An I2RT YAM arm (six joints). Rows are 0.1 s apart.
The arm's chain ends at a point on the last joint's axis. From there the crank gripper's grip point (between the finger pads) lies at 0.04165 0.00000 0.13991 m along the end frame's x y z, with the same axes.
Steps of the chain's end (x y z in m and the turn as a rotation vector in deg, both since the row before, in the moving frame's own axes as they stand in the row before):
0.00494 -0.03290 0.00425 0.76 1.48 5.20
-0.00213 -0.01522 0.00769 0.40 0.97 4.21
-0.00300 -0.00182 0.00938 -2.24 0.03 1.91
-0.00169 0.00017 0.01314 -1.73 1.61 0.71
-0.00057 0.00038 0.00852 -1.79 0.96 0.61
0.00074 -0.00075 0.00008 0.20 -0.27 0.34
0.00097 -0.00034 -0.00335 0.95 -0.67 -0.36
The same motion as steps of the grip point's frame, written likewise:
0.00845 -0.03081 0.00314 0.76 1.48 5.20
0.00015 -0.01305 0.00697 0.40 0.97 4.21
-0.00304 0.00504 0.00922 -2.24 0.03 1.91
0.00219 0.00492 0.01184 -1.73 1.61 0.71
0.00174 0.00519 0.00773 -1.79 0.96 0.61
0.00008 -0.00099 0.00027 0.20 -0.27 0.34
-0.00068 -0.00292 -0.00289 0.95 -0.67 -0.36

